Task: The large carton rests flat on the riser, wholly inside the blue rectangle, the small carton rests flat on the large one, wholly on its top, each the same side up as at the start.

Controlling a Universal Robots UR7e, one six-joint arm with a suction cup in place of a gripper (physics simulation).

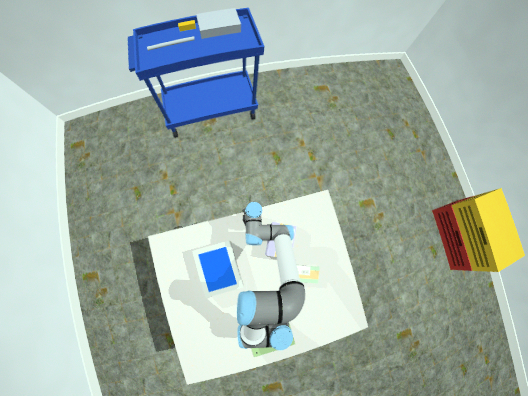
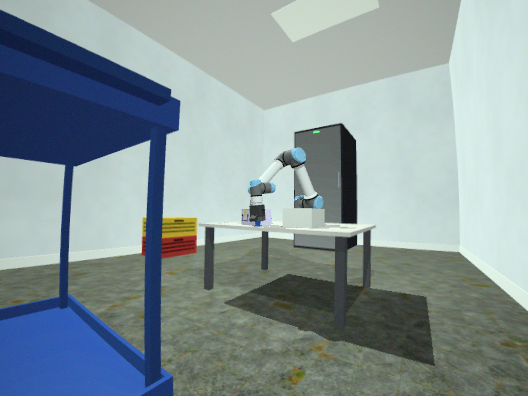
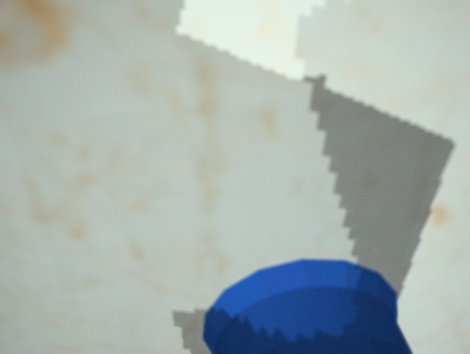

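Note:
The riser (image 1: 202, 252) (image 2: 303, 218) is a white block on the table's left half, and the blue rectangle (image 1: 218, 271) on its top is bare. The large lavender carton (image 1: 270, 250) (image 2: 267, 216) lies on the table, partly under the arm's forearm. The small green and orange carton (image 1: 310, 273) lies flat to the right of the arm. My suction cup (image 2: 258, 223) (image 3: 304, 305) hangs just over the bare table top beside the lavender carton. Nothing is on it.
The white table (image 1: 325, 314) (image 2: 223, 225) carries everything. A blue cart (image 1: 199, 59) with a grey box stands far behind. A red and yellow crate (image 1: 449, 240) (image 2: 170, 236) sits on the floor. A dark cabinet (image 2: 325, 177) stands behind the table.

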